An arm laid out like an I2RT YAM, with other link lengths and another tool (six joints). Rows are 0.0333 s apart.
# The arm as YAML. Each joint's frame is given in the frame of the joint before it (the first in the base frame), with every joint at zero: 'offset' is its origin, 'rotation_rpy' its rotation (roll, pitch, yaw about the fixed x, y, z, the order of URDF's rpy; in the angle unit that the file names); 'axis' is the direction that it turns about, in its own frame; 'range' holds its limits. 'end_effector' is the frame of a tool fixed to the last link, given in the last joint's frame.
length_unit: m
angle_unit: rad
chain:
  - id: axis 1
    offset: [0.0, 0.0, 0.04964]
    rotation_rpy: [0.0, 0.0, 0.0]
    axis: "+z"
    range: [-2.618, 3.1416]
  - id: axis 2
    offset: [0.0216, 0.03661, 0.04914]
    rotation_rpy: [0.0, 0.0, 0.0]
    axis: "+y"
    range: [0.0, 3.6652]
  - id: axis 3
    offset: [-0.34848, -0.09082, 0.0]
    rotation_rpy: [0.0, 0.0, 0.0]
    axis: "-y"
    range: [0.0, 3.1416]
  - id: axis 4
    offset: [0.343, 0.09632, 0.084]
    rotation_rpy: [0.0, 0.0, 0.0]
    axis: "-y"
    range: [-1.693, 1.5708]
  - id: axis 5
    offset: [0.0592, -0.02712, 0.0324]
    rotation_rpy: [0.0, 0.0, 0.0]
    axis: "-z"
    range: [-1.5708, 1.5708]
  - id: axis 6
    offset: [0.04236, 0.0, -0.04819]
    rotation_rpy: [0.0, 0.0, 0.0]
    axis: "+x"
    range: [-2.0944, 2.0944]
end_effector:
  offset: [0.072, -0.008, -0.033]
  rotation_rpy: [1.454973, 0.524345, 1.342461]
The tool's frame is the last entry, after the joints.
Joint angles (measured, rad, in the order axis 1, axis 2, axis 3, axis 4, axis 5, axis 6), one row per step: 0.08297 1.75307 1.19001 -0.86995 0.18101 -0.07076; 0.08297 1.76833 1.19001 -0.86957 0.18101 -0.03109; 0.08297 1.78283 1.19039 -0.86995 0.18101 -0.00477; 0.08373 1.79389 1.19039 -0.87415 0.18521 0.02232; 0.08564 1.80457 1.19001 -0.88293 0.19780 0.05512; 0.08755 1.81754 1.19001 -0.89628 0.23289 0.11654; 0.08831 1.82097 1.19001 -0.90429 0.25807 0.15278; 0.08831 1.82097 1.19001 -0.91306 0.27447 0.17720; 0.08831 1.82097 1.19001 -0.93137 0.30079 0.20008; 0.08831 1.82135 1.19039 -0.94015 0.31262 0.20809; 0.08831 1.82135 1.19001 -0.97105 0.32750 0.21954; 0.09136 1.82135 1.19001 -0.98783 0.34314 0.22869; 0.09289 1.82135 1.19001 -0.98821 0.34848 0.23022; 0.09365 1.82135 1.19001 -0.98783 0.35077 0.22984; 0.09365 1.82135 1.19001 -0.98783 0.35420 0.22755; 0.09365 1.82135 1.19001 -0.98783 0.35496 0.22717; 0.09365 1.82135 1.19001 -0.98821 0.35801 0.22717; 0.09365 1.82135 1.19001 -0.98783 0.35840 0.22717
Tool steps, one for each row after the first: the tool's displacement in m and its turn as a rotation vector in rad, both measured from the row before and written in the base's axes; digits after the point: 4 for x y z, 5 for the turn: 0.0004 0.0013 -0.0060 0.00441 0.00813 -0.03869; 0.0004 0.0009 -0.0055 0.00217 0.00998 -0.02572; -0.0005 0.0007 -0.0041 -0.00235 0.01017 -0.02616; -0.0015 0.0003 -0.0037 -0.01098 0.01271 -0.03123; -0.0021 -0.0013 -0.0037 -0.03243 0.01042 -0.06009; -0.0013 -0.0014 -0.0004 -0.02384 0.00054 -0.03540; -0.0015 -0.0011 0.0007 -0.01580 0.00095 -0.02406; -0.0029 -0.0024 0.0015 -0.02687 0.00948 -0.02240; -0.0013 -0.0011 0.0007 -0.01231 0.00530 -0.00768; -0.0051 -0.0017 0.0019 -0.01743 0.02624 -0.01063; -0.0026 -0.0005 0.0014 -0.01714 0.01228 -0.00496; 0.0000 0.0000 0.0002 -0.00537 -0.00064 0.00035; 0.0001 0.0000 0.0001 -0.00224 -0.00046 0.00123; 0.0000 -0.0004 0.0002 -0.00338 0.00048 0.00231; 0.0000 -0.0001 0.0000 -0.00075 0.00006 0.00039; 0.0000 -0.0003 0.0001 -0.00307 0.00009 0.00015; 0.0001 0.0000 0.0000 -0.00035 -0.00041 0.00002
